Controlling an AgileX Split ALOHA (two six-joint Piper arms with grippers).
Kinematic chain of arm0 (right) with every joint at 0, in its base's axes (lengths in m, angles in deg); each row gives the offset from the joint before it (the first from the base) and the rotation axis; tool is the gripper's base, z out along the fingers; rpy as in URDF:
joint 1: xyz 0 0 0.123 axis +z
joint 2: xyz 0 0 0 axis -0.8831 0.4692 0
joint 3: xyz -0.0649 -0.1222 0.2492 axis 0.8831 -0.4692 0
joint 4: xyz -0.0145 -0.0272 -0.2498 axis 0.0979 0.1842 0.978
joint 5: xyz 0 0 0 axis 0.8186 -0.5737 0.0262
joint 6: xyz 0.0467 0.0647 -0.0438 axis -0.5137 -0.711 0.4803
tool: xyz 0 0 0 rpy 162.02 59.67 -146.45
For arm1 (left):
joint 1: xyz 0 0 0.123 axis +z
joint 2: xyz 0 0 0 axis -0.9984 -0.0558 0
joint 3: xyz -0.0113 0.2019 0.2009 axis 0.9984 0.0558 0
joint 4: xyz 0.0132 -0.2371 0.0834 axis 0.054 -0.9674 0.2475
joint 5: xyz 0 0 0 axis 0.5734 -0.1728 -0.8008
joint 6: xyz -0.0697 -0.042 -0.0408 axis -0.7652 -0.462 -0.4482
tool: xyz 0 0 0 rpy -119.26 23.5 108.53
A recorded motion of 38 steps. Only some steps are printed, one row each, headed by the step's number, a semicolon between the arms.
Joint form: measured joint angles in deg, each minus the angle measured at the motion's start. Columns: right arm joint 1, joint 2, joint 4, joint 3, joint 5, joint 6; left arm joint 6, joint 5, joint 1, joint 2, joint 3, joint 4.
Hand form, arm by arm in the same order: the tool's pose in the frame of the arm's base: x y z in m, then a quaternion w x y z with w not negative. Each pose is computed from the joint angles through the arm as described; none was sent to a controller.
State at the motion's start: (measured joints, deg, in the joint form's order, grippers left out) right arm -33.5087 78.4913 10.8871 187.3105 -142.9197 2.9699; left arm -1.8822 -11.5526 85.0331 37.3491 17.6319 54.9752
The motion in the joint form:
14: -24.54 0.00 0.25 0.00 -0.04 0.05; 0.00 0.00 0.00 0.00 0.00 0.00
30: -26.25 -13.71 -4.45 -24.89 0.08 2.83; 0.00 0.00 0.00 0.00 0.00 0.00
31: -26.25 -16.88 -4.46 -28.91 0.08 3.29; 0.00 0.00 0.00 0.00 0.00 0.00
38: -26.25 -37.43 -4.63 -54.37 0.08 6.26; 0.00 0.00 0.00 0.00 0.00 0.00
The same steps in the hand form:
14: 0.5035 0.0291 0.2788 0.23609 0.03803 0.97096 -0.00764; -0.0064 -0.0010 0.2769 0.52009 0.00030 0.85381 -0.02277
30: 0.4428 0.0187 0.2695 0.13823 0.03505 0.98964 0.01668; -0.0064 -0.0010 0.2769 0.52009 0.00030 0.85381 -0.02277
31: 0.4284 0.0181 0.2743 0.13096 0.03118 0.99077 0.01569; -0.0064 -0.0010 0.2769 0.52009 0.00030 0.85381 -0.02277
38: 0.3258 0.0143 0.2896 0.08872 0.00618 0.99597 0.01180; -0.0064 -0.0010 0.2769 0.52009 0.00030 0.85381 -0.02277

